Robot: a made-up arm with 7 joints. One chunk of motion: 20 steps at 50 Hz.
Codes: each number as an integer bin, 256 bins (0 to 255) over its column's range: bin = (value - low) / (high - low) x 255, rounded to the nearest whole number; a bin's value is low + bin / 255 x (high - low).
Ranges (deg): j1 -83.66..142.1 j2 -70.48..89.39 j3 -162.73..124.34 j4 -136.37..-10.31 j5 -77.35..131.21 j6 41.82..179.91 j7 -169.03..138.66
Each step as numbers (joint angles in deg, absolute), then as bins.
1 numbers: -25.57 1.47 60.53 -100.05 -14.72 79.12 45.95
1 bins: 66 115 198 73 77 69 178
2 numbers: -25.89 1.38 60.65 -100.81 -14.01 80.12 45.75
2 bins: 65 115 198 72 77 71 178
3 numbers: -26.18 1.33 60.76 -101.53 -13.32 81.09 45.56
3 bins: 65 115 199 70 78 73 178
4 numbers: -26.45 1.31 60.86 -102.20 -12.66 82.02 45.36
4 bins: 65 115 199 69 79 74 178
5 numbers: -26.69 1.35 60.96 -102.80 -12.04 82.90 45.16
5 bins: 64 115 199 68 80 76 178
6 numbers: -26.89 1.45 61.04 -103.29 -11.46 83.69 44.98
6 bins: 64 115 199 67 81 77 177
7 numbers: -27.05 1.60 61.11 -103.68 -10.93 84.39 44.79
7 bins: 64 115 199 66 81 79 177
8 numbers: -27.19 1.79 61.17 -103.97 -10.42 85.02 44.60
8 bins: 64 115 199 66 82 80 177
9 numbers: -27.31 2.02 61.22 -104.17 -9.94 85.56 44.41
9 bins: 64 116 199 65 82 81 177
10 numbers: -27.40 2.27 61.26 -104.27 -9.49 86.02 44.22
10 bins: 64 116 199 65 83 82 177
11 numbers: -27.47 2.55 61.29 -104.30 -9.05 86.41 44.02
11 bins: 63 116 199 65 84 82 177
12 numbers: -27.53 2.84 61.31 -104.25 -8.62 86.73 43.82
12 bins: 63 117 199 65 84 83 176
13 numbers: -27.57 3.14 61.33 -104.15 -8.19 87.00 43.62
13 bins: 63 117 199 65 85 83 176
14 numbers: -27.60 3.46 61.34 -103.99 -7.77 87.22 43.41
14 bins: 63 118 199 65 85 84 176
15 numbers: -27.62 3.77 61.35 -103.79 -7.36 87.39 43.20
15 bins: 63 118 199 66 86 84 176
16 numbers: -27.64 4.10 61.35 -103.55 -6.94 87.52 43.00
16 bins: 63 119 199 66 86 84 176
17 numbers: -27.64 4.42 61.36 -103.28 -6.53 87.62 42.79
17 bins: 63 119 199 67 87 85 176
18 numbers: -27.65 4.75 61.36 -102.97 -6.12 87.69 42.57
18 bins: 63 120 199 68 87 85 175
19 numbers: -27.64 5.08 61.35 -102.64 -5.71 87.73 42.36
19 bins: 63 121 199 68 88 85 175
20 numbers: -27.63 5.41 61.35 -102.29 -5.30 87.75 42.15
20 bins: 63 121 199 69 88 85 175
